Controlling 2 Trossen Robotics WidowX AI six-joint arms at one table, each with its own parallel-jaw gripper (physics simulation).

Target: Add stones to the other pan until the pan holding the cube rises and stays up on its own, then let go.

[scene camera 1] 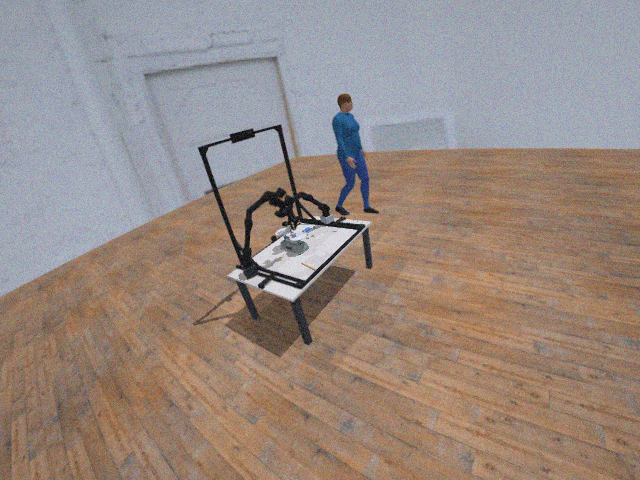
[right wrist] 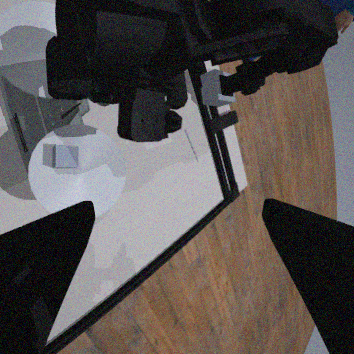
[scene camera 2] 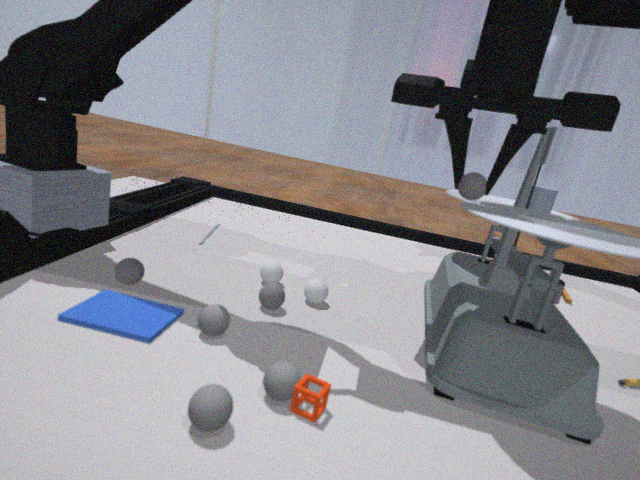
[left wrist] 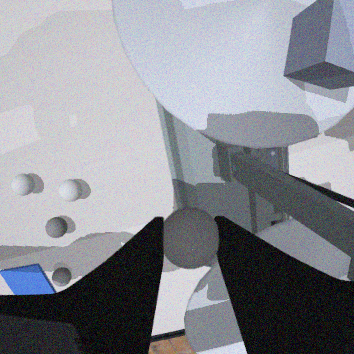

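Where they show: left gripper, fingertip midpoint: [scene camera 1: 294, 229] [right wrist: 101, 99] [scene camera 2: 471, 191] [left wrist: 188, 224]; right gripper, fingertip midpoint: [scene camera 1: 289, 210] [right wrist: 179, 208]; left arm's base at its link origin: [scene camera 1: 326, 215] [right wrist: 225, 85] [scene camera 2: 41, 163]; right arm's base at its link origin: [scene camera 1: 248, 266].
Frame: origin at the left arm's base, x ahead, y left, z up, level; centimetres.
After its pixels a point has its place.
Observation:
A balance scale [scene camera 2: 506, 356] @(y -1.4, x 52.4, z -3.8 cm) [scene camera 1: 294, 246] @(y 19.2, x 55.7, z -2.5 cm) with a grey-green base stands on the table. A blue-grey cube [scene camera 2: 543, 200] @(y 16.6, x 53.4, z 7.3 cm) [left wrist: 311, 45] @(y 17.9, x 51.5, z 7.6 cm) [right wrist: 66, 156] @(y 18.3, x 53.1, z 8.6 cm) sits on one pan [left wrist: 200, 60] @(y 17.6, x 47.1, z 5.6 cm) [right wrist: 60, 187] @(y 22.5, x 54.2, z 5.6 cm). The other pan [scene camera 2: 578, 235] @(y -1.0, x 54.2, z 6.8 cm) [left wrist: 215, 330] @(y 1.3, x 47.9, z 6.8 cm) shows in part, and I cannot tell which pan is higher. My left gripper [scene camera 2: 472, 187] @(y 10.0, x 46.2, z 7.2 cm) [left wrist: 188, 224] @(y 10.0, x 46.2, z 7.2 cm) is shut on a round dark grey stone [scene camera 2: 472, 186] @(y 8.2, x 46.2, z 7.9 cm) [left wrist: 191, 240] @(y 10.3, x 46.1, z 9.0 cm), close beside the scale's beam and between the pans in the left wrist view. My right gripper [right wrist: 179, 208] @(y 22.3, x 53.4, z 31.0 cm) is open and empty, away from the pans.
Several loose stones, among them a white one [scene camera 2: 315, 291] @(y 6.0, x 33.4, z -6.9 cm) [left wrist: 70, 190] @(y 7.6, x 33.7, z -6.2 cm) and a grey one [scene camera 2: 210, 407] @(y -16.9, x 35.5, z -6.6 cm), lie on the table. A blue slab [scene camera 2: 121, 316] @(y -9.4, x 21.4, z -8.3 cm) [left wrist: 30, 280] @(y -8.0, x 22.1, z -8.3 cm) and an orange wire cube [scene camera 2: 314, 407] @(y -11.6, x 40.6, z -7.6 cm) lie near them. A person [scene camera 1: 347, 139] stands behind the table.

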